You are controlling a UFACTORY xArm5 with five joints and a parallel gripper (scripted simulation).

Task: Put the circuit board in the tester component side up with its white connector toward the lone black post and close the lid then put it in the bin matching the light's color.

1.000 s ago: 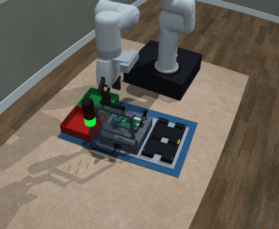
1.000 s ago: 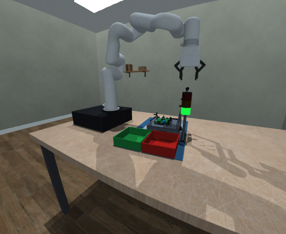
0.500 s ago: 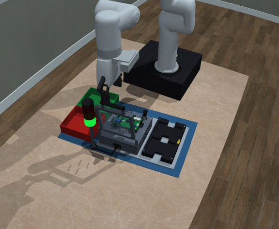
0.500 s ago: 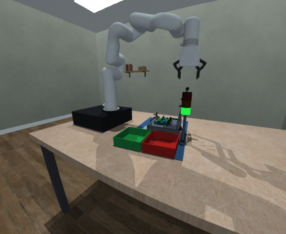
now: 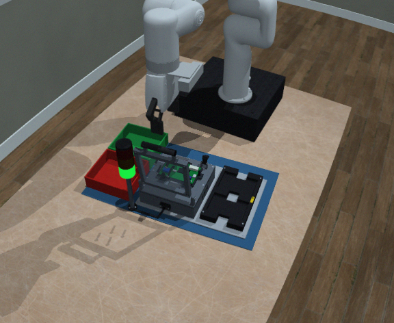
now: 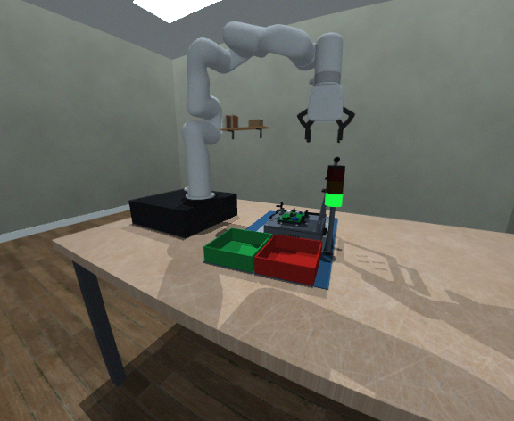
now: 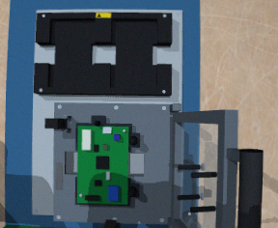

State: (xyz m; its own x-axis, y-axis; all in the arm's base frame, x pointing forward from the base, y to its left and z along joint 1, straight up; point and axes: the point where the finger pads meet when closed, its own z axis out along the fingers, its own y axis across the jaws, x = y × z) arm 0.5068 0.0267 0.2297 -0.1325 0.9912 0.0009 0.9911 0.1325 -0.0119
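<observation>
Now: the green circuit board 260 mm below my hand, 90 mm behind it and 10 mm to the right of it. The rest, counted from my hand: lid (150 mm below, 30 mm ahead); red bin (320 mm below, 200 mm to the right, 10 mm behind); black latch (240 mm below, 150 mm behind, 40 mm to the left).
</observation>
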